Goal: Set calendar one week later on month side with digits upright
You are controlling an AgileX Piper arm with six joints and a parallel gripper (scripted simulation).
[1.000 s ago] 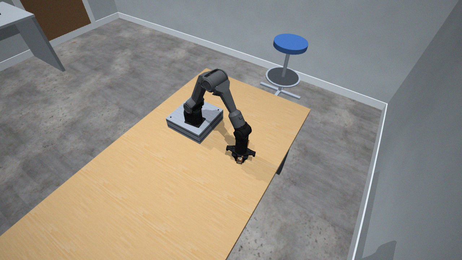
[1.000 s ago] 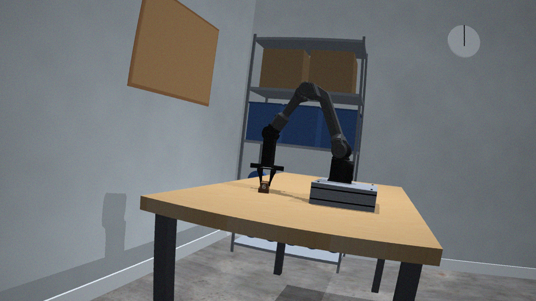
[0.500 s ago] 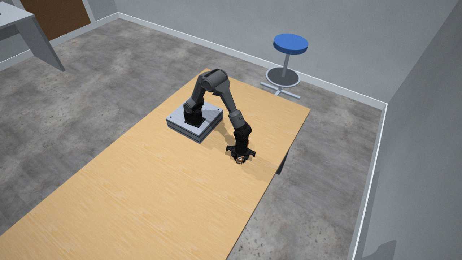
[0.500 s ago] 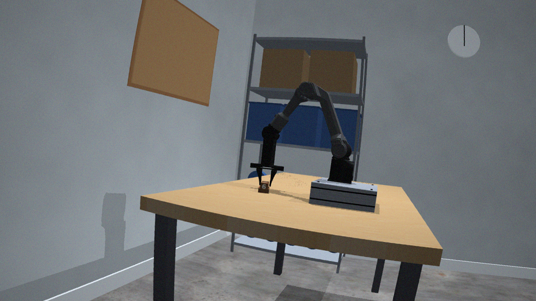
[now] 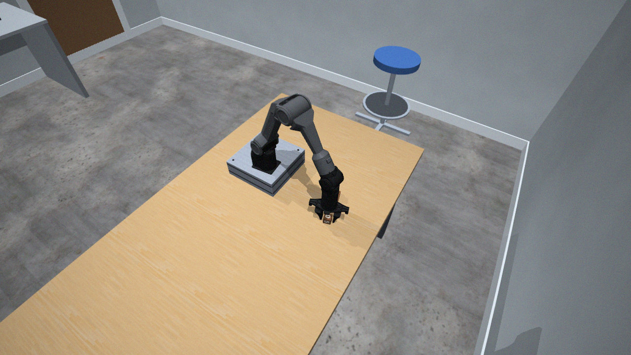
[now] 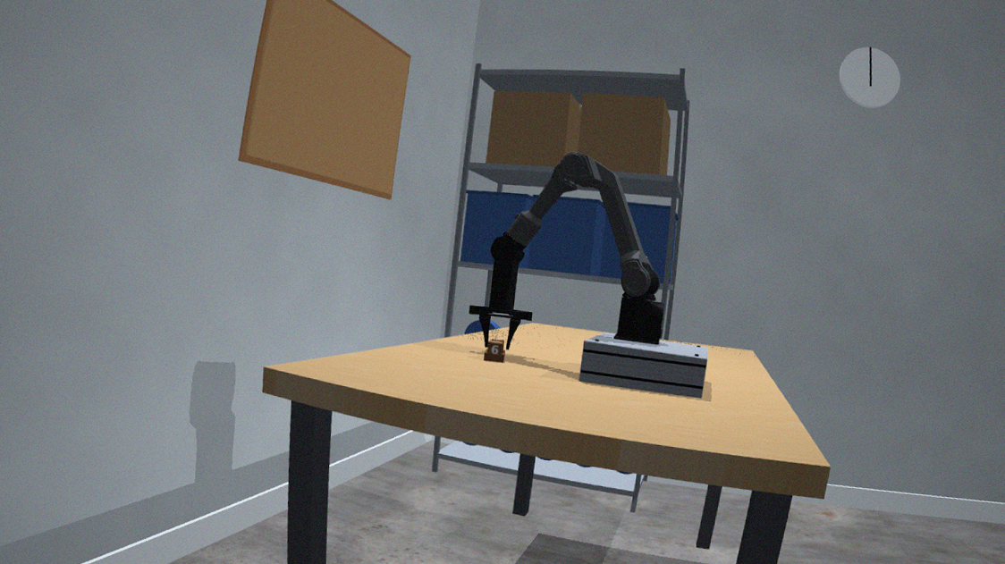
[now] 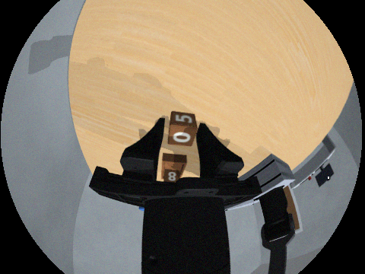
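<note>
My hand is right at the brown digit cube. Round my hand: brown tray (20 mm behind, 100 mm to the left, 10 mm below).
</note>
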